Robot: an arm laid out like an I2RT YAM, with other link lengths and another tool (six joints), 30 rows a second.
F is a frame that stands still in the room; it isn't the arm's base.
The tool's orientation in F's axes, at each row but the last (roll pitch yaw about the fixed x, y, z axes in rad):
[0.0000 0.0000 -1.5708]
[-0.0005 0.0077 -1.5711]
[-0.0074 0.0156 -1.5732]
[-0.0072 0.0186 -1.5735]
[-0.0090 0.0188 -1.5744]
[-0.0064 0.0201 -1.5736]
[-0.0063 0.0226 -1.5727]
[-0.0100 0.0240 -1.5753]
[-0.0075 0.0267 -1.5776]
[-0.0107 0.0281 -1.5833]
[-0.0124 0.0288 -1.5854]
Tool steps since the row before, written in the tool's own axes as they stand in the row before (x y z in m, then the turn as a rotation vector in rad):
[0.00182 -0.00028 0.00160 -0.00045 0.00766 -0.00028]
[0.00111 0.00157 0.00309 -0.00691 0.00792 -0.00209]
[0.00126 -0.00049 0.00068 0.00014 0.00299 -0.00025]
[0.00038 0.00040 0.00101 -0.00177 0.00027 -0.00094]
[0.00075 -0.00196 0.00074 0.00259 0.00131 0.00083]
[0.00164 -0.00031 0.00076 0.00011 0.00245 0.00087]
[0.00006 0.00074 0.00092 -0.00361 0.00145 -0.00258]
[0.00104 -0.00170 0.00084 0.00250 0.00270 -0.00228]
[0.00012 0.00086 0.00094 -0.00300 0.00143 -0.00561]
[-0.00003 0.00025 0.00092 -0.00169 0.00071 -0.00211]
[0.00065 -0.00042 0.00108 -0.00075 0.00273 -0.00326]
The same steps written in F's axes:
[-0.00028 -0.00182 0.00160 0.00766 0.00045 -0.00028]
[0.00157 -0.00113 0.00308 0.00792 0.00692 -0.00204]
[-0.00049 -0.00127 0.00066 0.00299 -0.00014 -0.00027]
[0.00041 -0.00040 0.00100 0.00027 0.00179 -0.00091]
[-0.00196 -0.00076 0.00074 0.00131 -0.00261 0.00077]
[-0.00031 -0.00165 0.00073 0.00246 -0.00013 0.00085]
[0.00075 -0.00008 0.00091 0.00144 0.00366 -0.00251]
[-0.00170 -0.00105 0.00083 0.00267 -0.00246 -0.00237]
[0.00087 -0.00015 0.00093 0.00141 0.00314 -0.00554]
[0.00026 0.00000 0.00092 0.00071 0.00174 -0.00207]
[-0.00042 -0.00067 0.00107 0.00270 0.00081 -0.00327]

